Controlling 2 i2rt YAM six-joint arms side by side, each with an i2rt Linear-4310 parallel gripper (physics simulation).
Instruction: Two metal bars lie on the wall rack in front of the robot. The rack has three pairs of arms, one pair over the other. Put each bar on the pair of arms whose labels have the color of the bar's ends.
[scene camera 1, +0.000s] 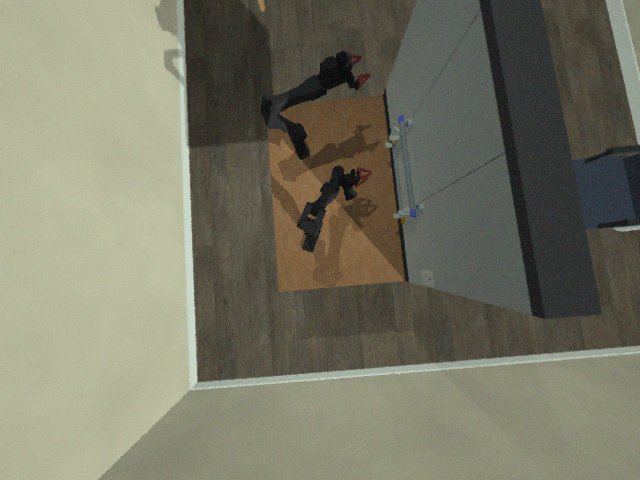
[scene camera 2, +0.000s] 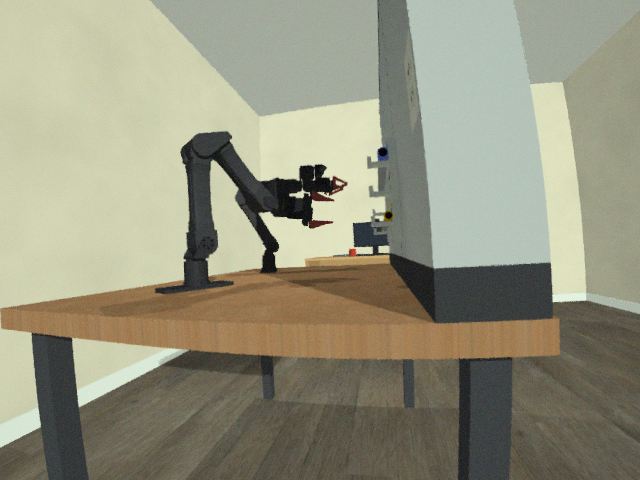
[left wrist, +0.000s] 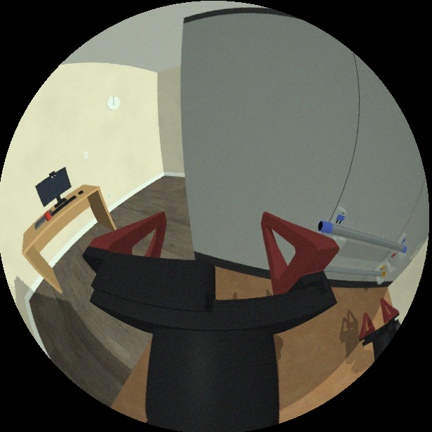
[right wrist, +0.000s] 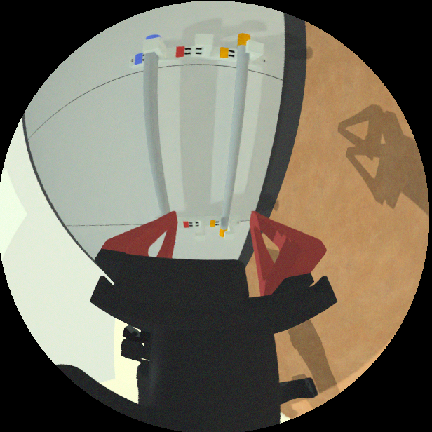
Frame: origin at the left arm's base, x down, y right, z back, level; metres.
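Seen in the pictures: left gripper, fingertip midpoint: (scene camera 1: 366, 66) (scene camera 2: 345, 186); right gripper, fingertip midpoint: (scene camera 1: 369, 175) (scene camera 2: 333, 211); left arm's base, origin of the base link: (scene camera 1: 299, 144) (scene camera 2: 269, 271); right arm's base, origin of the base link: (scene camera 1: 312, 235) (scene camera 2: 197, 288).
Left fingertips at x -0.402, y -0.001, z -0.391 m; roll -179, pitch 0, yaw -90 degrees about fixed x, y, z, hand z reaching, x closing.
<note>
Offsets run from my left fingertips to a thing's top centre.
The blue-ended metal bar @(dx +0.079, dy +0.488, dz -0.009 m) (scene camera 1: 407, 165) (scene camera 2: 382, 151) (left wrist: 365, 236) (right wrist: 151, 100) lies level on the top pair of arms of the wall rack (right wrist: 203, 40), beside blue labels. The orange-ended bar @(dx +0.234, dy +0.502, dz -0.007 m) (scene camera 2: 388, 215) (right wrist: 235, 140) lies on the lowest pair, beside orange labels. The middle pair, with red labels, holds no bar. My left gripper (scene camera 1: 366, 67) (scene camera 2: 338, 184) (left wrist: 213, 216) is open and empty, off the wall, beyond the bars' upper end in scene camera 1. My right gripper (scene camera 1: 369, 174) (scene camera 2: 332, 211) (left wrist: 372, 305) (right wrist: 213, 216) is open and empty, facing the rack from a distance.
The tall grey wall panel (scene camera 1: 465, 155) (scene camera 2: 480, 155) stands along the edge of the wooden table (scene camera 1: 330, 268) (scene camera 2: 279, 338). Both arms stand on the table. A desk (left wrist: 95, 192) with a monitor (scene camera 2: 369, 235) (left wrist: 53, 186) stands in the background.
</note>
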